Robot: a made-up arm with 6 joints.
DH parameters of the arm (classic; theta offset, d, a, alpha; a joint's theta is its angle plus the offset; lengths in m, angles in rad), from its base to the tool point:
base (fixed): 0.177 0 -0.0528 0
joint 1: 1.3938 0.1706 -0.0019 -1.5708
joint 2: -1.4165 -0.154 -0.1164 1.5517
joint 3: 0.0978 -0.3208 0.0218 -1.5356
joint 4: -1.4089 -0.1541 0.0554 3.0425
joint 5: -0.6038 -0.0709 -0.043 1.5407
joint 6: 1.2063 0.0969 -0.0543 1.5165
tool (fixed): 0.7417 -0.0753 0 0
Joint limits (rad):
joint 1: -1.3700..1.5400
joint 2: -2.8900..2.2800
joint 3: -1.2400..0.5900
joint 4: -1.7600..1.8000
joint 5: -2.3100..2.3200
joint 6: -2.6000..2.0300
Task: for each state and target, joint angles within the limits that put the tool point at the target. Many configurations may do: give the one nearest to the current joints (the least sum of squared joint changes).
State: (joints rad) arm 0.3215 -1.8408 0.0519 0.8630 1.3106 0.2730
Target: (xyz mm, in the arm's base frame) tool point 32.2 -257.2 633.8
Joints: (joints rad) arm -0.5986 -2.1290 0.1052 1.3489 1.4139 0.1344
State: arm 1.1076 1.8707 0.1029 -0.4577 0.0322 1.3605
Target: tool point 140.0 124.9 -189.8
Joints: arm 1.3939 1.6908 -0.1041 -0.2276 -0.1080 0.8183
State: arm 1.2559 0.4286 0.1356 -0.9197 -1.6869 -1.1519
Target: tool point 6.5 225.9 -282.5
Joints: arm 1.2111 0.6640 -0.3817 -0.8425 -1.8013 -0.8871
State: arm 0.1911 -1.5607 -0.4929 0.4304 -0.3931 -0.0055
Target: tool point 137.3 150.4 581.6
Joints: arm 0.0469 -1.8133 -0.4495 0.3460 -0.2611 -0.0190
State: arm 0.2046 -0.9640 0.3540 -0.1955 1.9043 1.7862
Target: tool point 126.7 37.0 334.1
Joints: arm -0.2904 -1.2800 0.0339 0.0040 1.7508 1.7977
